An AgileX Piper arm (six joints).
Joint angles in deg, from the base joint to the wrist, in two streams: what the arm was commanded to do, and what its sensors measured. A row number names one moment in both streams.
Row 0, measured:
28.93 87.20 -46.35 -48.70 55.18 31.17
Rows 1 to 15, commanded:
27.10 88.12 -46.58 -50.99 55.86 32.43
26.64 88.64 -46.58 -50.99 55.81 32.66
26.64 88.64 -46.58 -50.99 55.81 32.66
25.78 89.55 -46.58 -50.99 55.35 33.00
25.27 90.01 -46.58 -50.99 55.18 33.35
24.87 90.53 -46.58 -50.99 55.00 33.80
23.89 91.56 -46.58 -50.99 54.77 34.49
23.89 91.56 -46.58 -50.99 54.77 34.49
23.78 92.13 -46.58 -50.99 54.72 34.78
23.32 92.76 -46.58 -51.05 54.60 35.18
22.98 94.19 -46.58 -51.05 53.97 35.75
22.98 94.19 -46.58 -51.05 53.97 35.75
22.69 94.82 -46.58 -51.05 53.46 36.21
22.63 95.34 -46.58 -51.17 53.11 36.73
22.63 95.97 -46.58 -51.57 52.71 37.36
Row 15, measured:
22.98 95.11 -46.41 -49.05 52.54 35.98
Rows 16 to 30, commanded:
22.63 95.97 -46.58 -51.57 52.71 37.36
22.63 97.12 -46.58 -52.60 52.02 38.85
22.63 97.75 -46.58 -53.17 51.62 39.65
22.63 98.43 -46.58 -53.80 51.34 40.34
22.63 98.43 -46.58 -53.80 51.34 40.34
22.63 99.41 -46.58 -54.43 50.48 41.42
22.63 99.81 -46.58 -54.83 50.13 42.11
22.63 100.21 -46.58 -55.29 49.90 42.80
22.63 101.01 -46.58 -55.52 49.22 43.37
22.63 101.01 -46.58 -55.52 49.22 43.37
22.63 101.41 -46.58 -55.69 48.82 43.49
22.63 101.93 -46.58 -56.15 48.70 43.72
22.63 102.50 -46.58 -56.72 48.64 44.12
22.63 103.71 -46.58 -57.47 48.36 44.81
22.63 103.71 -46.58 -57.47 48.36 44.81
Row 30, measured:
22.86 102.39 -46.41 -54.43 47.56 43.43
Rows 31 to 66, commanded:
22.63 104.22 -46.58 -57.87 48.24 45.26
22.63 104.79 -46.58 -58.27 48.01 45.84
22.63 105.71 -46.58 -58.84 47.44 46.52
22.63 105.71 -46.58 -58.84 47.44 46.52
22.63 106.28 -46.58 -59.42 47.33 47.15
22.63 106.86 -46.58 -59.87 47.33 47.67
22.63 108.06 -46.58 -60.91 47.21 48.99
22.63 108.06 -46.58 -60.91 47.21 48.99
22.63 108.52 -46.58 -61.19 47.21 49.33
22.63 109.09 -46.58 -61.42 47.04 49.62
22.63 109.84 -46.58 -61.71 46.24 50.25
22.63 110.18 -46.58 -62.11 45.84 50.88
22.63 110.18 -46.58 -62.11 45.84 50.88
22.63 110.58 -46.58 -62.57 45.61 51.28
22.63 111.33 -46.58 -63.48 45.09 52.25
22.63 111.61 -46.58 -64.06 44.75 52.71
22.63 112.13 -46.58 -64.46 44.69 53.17
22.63 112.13 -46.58 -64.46 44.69 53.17
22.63 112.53 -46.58 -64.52 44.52 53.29
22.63 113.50 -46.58 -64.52 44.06 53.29
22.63 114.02 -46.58 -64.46 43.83 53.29
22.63 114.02 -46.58 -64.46 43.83 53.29
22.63 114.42 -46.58 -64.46 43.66 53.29
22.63 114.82 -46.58 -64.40 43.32 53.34
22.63 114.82 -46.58 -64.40 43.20 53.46
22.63 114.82 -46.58 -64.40 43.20 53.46
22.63 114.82 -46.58 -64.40 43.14 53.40
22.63 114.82 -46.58 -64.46 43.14 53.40
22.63 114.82 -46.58 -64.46 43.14 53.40
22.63 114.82 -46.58 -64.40 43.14 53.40
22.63 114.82 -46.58 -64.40 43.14 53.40
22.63 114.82 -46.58 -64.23 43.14 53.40
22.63 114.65 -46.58 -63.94 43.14 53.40
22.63 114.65 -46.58 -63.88 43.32 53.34
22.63 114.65 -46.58 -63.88 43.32 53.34
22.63 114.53 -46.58 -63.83 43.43 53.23
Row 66, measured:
22.86 114.13 -46.58 -63.71 43.03 52.65
